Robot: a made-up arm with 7 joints.
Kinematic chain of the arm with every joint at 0, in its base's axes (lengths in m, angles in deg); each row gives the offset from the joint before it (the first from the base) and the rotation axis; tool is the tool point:
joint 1: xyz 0 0 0.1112 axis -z
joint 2: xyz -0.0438 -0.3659 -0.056 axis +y
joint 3: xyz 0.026 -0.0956 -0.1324 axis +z
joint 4: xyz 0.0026 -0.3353 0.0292 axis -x
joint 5: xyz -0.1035 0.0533 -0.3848 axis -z
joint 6: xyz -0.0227 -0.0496 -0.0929 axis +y
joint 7: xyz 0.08 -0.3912 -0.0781 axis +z
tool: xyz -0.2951 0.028 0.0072
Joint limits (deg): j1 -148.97..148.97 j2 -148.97..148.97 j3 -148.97..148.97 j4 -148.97..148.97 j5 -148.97..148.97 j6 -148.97..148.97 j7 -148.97..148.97
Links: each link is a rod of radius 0.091 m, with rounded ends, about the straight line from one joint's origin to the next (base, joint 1, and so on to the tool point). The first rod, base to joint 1, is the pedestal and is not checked.
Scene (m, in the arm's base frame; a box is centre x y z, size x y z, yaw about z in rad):
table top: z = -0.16
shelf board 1: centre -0.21 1.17 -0 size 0.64 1.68 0.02 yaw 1.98
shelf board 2: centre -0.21 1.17 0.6 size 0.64 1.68 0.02 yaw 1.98
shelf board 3: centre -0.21 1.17 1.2 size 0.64 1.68 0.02 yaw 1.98
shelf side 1: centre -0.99 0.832 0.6 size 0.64 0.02 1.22 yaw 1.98
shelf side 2: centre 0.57 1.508 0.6 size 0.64 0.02 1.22 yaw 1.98
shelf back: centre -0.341 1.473 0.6 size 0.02 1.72 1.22 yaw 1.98
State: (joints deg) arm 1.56 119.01 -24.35 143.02 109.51 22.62 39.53
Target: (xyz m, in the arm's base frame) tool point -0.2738 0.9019 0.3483
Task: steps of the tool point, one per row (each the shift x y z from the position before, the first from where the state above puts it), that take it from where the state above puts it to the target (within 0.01 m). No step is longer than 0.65 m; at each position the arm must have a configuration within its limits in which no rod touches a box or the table.
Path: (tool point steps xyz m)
1: 0.4164 0.4381 0.0400
2: 0.1578 0.5736 -0.0809
3: -0.1459 0.5325 -0.1849
4: -0.3777 0.3192 -0.2475
5: -0.1515 0.0968 -0.0107
6: -0.1754 0.0617 -0.0104
7: -0.1899 0.0206 -0.0103
8: -0.1942 -0.0242 -0.0102

